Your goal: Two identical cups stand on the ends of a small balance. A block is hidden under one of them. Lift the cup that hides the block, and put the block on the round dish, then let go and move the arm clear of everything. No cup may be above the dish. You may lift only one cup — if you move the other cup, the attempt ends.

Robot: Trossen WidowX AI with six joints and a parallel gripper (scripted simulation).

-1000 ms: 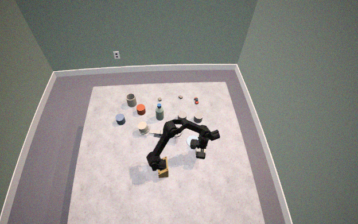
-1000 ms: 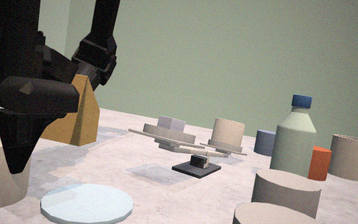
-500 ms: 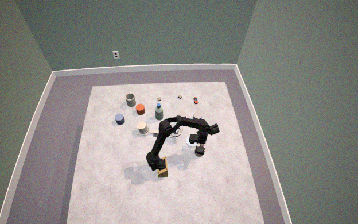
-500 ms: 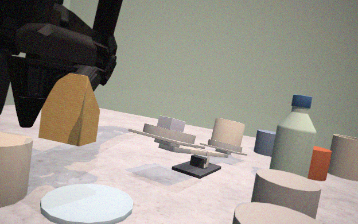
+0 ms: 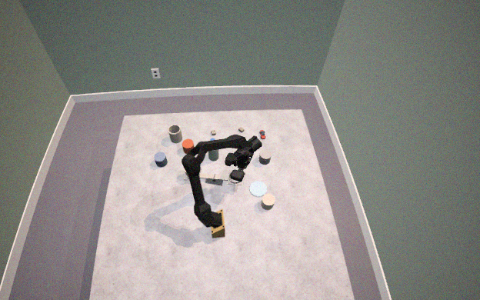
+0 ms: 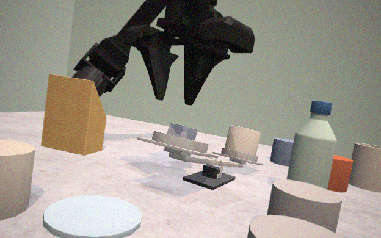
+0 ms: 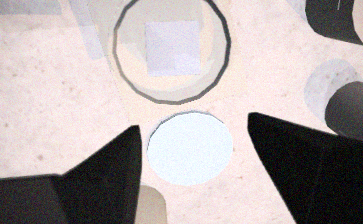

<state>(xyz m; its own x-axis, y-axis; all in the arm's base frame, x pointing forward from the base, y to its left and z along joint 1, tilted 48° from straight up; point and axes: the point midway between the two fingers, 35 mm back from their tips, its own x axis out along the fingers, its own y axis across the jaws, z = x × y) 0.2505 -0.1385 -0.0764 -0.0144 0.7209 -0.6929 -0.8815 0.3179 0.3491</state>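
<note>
Now: the pale grey block 5 cm below my gripper tip, 3 cm to the left of it and 1 cm ahead of it. Also, from my gripper tip: balance beam 15 cm to the left, 10 cm below, 5 cm ahead; balance 15 cm to the left, 11 cm below, 5 cm ahead; pale blue round dish 13 cm below, 10 cm to the right, 4 cm behind.
</note>
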